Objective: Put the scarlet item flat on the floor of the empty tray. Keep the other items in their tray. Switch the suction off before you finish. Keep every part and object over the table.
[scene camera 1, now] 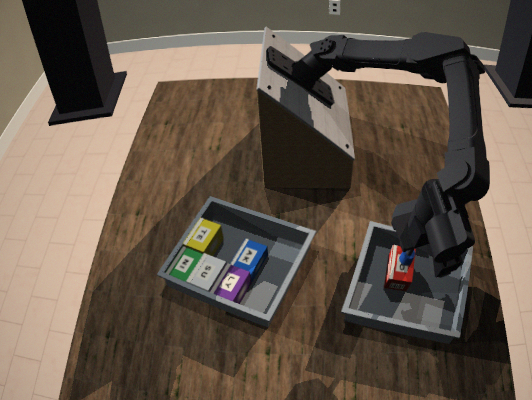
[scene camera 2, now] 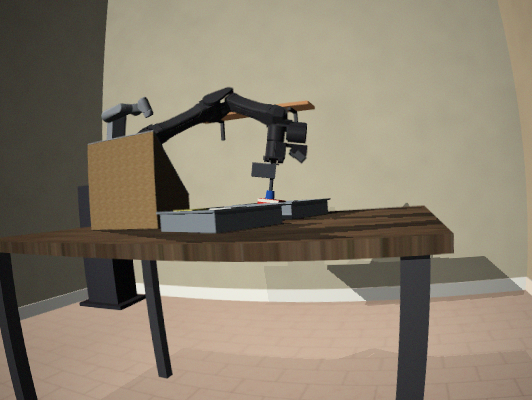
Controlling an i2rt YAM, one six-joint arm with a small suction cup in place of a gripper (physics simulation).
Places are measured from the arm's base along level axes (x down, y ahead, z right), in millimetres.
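Pixels of known places: hand, tool point: [scene camera 1: 404, 261] [scene camera 2: 269, 202]; arm's base, link origin: [scene camera 1: 299, 77] [scene camera 2: 130, 163].
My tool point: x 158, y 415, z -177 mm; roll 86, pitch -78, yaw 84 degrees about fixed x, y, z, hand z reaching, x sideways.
For each thing: its top centre in the pictures, then the offset to it from my tool point.
- scarlet box, top centre: [scene camera 1: 402, 259] [scene camera 2: 270, 197] dx -16, dy +7, dz +9 mm
- right tray, top centre: [scene camera 1: 414, 277] [scene camera 2: 282, 201] dx +2, dy +41, dz -13 mm
The scarlet box [scene camera 1: 400, 278] [scene camera 2: 263, 201] is upright and level inside the right tray [scene camera 1: 400, 324] [scene camera 2: 310, 208], apart from its walls. My suction cup [scene camera 1: 406, 258] [scene camera 2: 270, 194], a small blue tip, is on the box's top face and the box is attached to it. In the scene camera 2 view the box's top shows about level with the tray rim. Its underside is hidden, so I cannot tell whether it touches the tray floor. The left tray [scene camera 1: 215, 298] [scene camera 2: 190, 223] holds the other items: yellow [scene camera 1: 206, 235], green [scene camera 1: 185, 264], light grey [scene camera 1: 206, 271], blue [scene camera 1: 252, 257] and purple [scene camera 1: 233, 283] boxes.
The arm's slanted base block [scene camera 1: 305, 150] [scene camera 2: 122, 185] stands at the back of the wooden table [scene camera 1: 165, 120] [scene camera 2: 350, 247]. The arm [scene camera 1: 462, 115] [scene camera 2: 270, 117] arches from it over the right tray. Dark pillars [scene camera 1: 70, 60] stand beyond the table.
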